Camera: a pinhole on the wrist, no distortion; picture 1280 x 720 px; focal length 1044.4 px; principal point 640.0 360.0 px. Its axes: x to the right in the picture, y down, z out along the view. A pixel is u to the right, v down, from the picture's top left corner.
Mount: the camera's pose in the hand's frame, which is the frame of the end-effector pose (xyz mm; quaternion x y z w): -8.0 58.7 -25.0 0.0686 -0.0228 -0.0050 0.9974
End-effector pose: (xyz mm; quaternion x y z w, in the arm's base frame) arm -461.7 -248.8 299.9 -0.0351 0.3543 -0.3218 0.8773
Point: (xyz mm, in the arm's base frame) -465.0 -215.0 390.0
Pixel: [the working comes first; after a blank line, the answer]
In the camera's frame: -63.0 -48.2 94.9

outside the picture
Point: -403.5 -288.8 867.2
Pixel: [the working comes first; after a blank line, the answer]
In the camera's frame: -251.5 -155.5 530.7

145.2 54.1
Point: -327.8 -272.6 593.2
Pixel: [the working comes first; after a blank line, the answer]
In the camera's frame: -64.9 -44.1 346.7

444.5 227.2
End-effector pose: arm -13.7 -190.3 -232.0 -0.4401 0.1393 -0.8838 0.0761
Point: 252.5 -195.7 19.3
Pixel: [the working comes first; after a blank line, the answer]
In the camera's frame: 58.4 -75.1 394.7

794.4 161.2
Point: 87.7 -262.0 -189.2
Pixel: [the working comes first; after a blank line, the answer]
In the camera's frame: 4.3 16.9 142.4

671.9 483.6
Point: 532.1 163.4 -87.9
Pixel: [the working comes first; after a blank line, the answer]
In the camera's frame: -274.4 -365.3 548.6

outside the picture
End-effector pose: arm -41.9 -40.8 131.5 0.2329 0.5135 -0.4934 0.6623
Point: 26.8 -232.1 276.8
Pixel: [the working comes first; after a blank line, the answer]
In the camera's frame: -32.7 -66.6 278.3

517.4 110.0
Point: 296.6 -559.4 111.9
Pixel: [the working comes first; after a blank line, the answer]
In the camera's frame: 261.7 120.1 570.9

1118.8 579.7
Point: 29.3 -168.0 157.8
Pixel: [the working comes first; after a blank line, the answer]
In the camera's frame: 44.0 -27.7 174.0

904.3 193.5
